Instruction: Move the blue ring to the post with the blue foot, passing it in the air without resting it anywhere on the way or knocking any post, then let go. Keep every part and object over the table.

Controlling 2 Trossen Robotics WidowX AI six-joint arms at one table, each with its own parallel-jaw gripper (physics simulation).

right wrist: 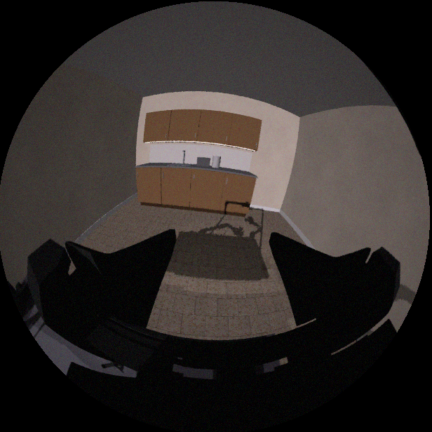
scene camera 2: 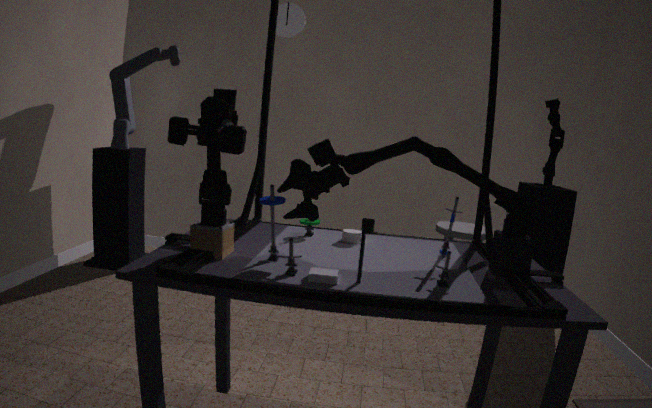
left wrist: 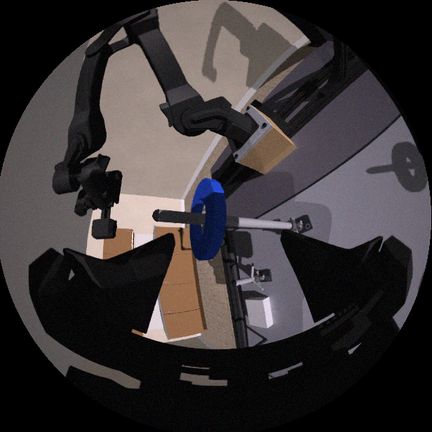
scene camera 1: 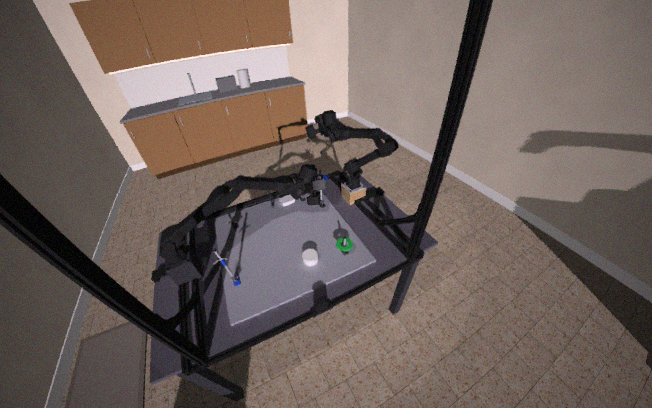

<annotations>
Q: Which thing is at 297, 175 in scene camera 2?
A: My left gripper.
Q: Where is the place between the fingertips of my left gripper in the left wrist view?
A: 229, 237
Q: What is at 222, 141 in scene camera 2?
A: My right gripper.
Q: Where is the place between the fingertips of my right gripper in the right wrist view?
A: At 224, 236
</annotations>
